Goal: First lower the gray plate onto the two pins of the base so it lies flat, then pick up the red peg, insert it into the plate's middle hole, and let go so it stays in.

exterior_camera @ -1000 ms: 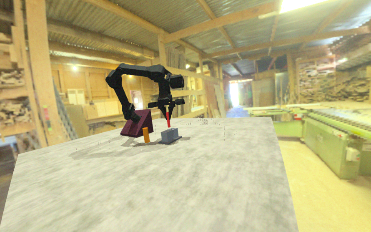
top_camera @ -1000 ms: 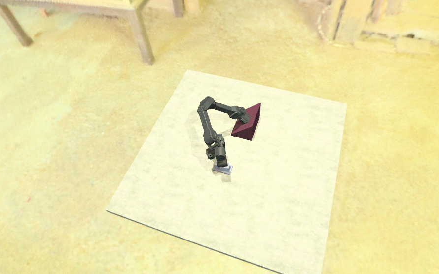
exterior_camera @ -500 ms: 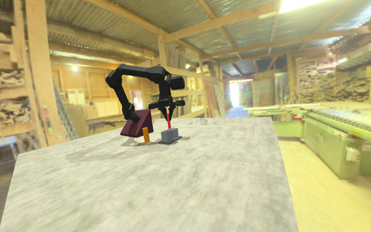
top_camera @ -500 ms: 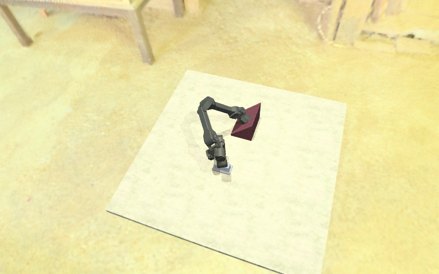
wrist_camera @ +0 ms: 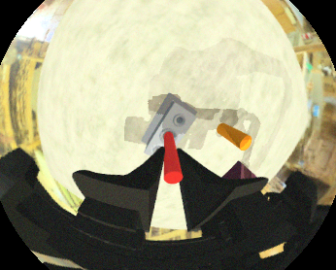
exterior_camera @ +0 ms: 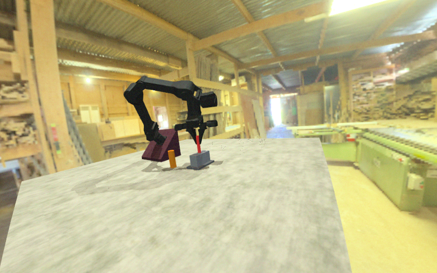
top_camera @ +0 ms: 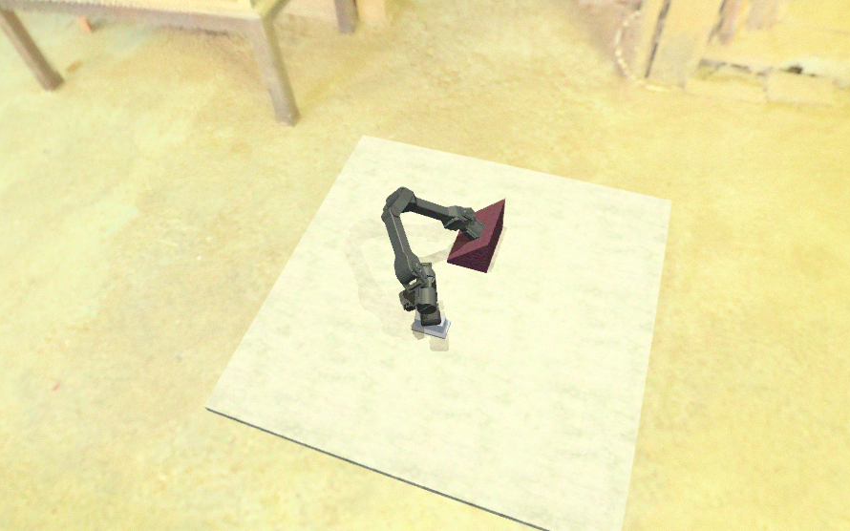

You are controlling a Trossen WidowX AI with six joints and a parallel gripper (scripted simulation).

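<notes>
Right now the red peg is right at my gripper tip. From my gripper tip the other things lie so: gray plate 5 cm below; orange cylinder 11 cm behind, 7 cm to the right, 6 cm below; gray base 9 cm below.
</notes>
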